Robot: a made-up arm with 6 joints.
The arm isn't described. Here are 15 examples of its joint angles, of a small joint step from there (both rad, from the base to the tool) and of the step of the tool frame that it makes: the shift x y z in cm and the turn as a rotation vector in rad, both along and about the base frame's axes.
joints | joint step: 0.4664 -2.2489 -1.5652 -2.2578 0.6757 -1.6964 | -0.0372 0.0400 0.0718 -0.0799 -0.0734 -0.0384
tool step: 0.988 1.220 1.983 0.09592 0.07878 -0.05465
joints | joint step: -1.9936 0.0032 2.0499 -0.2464 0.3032 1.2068 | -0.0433 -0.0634 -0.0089 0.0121 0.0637 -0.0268
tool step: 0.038 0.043 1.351 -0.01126 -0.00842 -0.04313
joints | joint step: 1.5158 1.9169 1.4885 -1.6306 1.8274 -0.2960 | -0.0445 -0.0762 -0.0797 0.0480 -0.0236 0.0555
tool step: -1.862 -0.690 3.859 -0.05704 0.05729 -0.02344
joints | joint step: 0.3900 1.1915 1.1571 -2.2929 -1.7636 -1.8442 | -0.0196 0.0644 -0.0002 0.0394 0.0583 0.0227
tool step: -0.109 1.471 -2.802 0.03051 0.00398 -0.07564
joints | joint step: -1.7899 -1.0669 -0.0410 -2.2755 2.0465 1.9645 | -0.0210 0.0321 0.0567 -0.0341 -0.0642 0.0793
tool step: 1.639 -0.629 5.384 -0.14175 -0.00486 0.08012
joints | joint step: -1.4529 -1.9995 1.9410 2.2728 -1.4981 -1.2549 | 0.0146 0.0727 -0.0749 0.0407 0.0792 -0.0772
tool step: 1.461 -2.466 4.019 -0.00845 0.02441 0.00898
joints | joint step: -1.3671 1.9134 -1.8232 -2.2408 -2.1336 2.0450 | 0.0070 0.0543 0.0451 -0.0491 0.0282 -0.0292
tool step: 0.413 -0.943 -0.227 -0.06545 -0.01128 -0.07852
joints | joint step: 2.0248 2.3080 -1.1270 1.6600 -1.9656 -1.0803 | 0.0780 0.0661 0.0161 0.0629 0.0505 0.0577
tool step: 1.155 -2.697 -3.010 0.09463 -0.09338 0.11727
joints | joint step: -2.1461 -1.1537 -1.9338 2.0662 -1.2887 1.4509 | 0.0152 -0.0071 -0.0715 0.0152 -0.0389 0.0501
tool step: 0.775 -1.218 -1.203 0.04227 0.04734 -0.08910
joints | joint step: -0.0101 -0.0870 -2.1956 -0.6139 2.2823 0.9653 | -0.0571 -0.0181 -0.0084 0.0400 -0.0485 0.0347
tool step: -1.066 1.336 -0.028 -0.00265 -0.01209 -0.01974
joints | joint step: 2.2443 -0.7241 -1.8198 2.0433 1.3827 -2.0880 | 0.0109 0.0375 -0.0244 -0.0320 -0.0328 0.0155
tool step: 1.616 -0.298 0.372 0.04770 -0.04542 -0.00238
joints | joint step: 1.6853 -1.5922 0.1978 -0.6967 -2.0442 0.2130 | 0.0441 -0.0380 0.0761 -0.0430 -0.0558 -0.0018
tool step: -4.062 -1.455 -0.630 -0.01948 0.10830 -0.01228
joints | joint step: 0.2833 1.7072 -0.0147 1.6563 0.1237 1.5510 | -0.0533 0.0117 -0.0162 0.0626 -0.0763 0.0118
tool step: 0.486 -0.508 0.200 0.07662 0.07215 -0.05938
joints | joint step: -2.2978 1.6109 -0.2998 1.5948 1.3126 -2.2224 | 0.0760 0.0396 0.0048 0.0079 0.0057 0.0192
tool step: 1.591 1.655 -0.350 -0.03093 0.03864 0.06775
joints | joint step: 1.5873 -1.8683 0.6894 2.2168 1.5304 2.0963 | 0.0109 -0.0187 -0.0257 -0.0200 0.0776 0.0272
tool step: -0.028 0.947 0.053 -0.01106 0.01503 -0.06260
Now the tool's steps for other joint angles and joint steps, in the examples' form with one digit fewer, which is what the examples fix.
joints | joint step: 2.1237 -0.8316 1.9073 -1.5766 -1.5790 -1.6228 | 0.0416 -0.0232 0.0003 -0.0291 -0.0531 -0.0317
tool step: -0.16 -1.69 1.31 -0.0787 0.0421 0.0343
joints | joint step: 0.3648 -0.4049 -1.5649 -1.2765 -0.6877 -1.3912 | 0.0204 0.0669 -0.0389 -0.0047 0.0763 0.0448
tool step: -3.07 1.20 -0.66 0.0071 -0.0825 -0.1016
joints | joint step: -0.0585 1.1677 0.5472 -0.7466 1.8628 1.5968 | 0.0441 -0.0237 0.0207 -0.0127 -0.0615 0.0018
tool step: -3.81 1.19 -1.04 -0.0381 0.0364 0.1111
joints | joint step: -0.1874 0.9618 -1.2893 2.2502 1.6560 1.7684 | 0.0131 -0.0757 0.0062 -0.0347 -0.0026 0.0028
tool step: 2.94 0.16 1.29 -0.0127 0.0700 -0.0135
